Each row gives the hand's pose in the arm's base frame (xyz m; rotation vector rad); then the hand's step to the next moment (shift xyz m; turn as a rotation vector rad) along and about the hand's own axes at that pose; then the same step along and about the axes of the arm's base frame.
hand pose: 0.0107 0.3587 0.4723 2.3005 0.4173 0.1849
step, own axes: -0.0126 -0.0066 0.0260 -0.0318 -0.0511 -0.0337
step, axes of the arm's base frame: -0.0067 -0.0178 -0.0227 -0.0507 0.0446 -0.0140
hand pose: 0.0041 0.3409 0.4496 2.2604 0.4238 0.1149
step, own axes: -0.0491 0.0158 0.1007 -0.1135 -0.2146 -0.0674
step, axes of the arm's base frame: -0.0199 -0.0983 -0.0524 -0.1781 0.1410 -0.1090
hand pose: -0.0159 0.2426 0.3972 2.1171 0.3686 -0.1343
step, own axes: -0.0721 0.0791 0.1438 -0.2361 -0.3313 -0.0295
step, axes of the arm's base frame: -0.0367 -0.1754 0.0026 -0.3291 0.1426 -0.1943
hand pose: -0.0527 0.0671 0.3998 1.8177 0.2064 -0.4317
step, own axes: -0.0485 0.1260 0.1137 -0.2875 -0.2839 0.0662
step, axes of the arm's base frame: -0.0204 -0.1409 0.1043 -0.3769 0.0418 -0.1544
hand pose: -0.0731 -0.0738 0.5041 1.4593 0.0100 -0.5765
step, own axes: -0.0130 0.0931 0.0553 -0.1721 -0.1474 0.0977
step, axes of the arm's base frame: 0.0050 -0.0467 0.0984 -0.2366 -0.0291 -0.0636
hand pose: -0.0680 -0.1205 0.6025 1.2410 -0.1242 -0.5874
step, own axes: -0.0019 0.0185 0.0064 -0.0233 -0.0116 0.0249
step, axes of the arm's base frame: 0.0024 -0.0009 0.0195 -0.0337 -0.0122 0.0030
